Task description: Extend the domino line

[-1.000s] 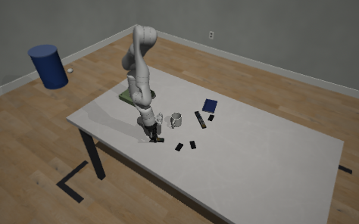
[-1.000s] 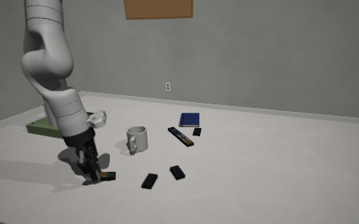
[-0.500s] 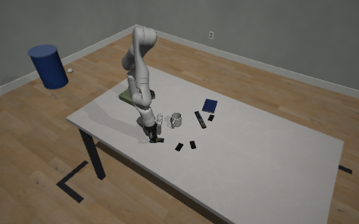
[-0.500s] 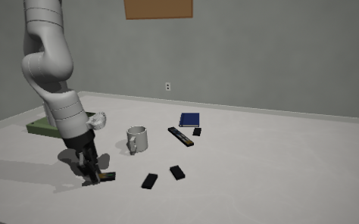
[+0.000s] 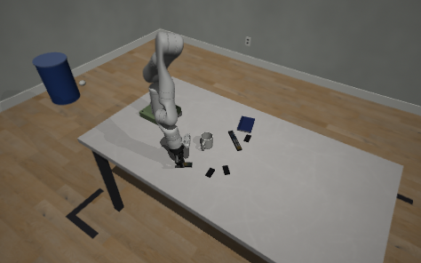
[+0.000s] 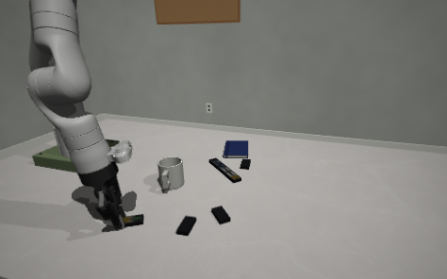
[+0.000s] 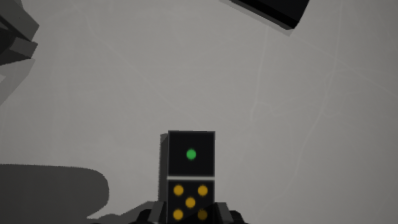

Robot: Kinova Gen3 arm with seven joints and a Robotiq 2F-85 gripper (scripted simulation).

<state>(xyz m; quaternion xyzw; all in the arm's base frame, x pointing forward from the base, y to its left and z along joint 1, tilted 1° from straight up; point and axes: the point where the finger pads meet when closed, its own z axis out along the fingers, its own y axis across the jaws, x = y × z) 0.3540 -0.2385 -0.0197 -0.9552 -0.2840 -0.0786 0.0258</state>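
Right now the domino is 2 cm ahead of my hand, 1 cm to the left of it and 2 cm below it. The rest, counted from my hand: blue book: 13 cm ahead, 48 cm to the left, 2 cm below; white mug: 2 cm ahead, 20 cm to the left, 1 cm above.
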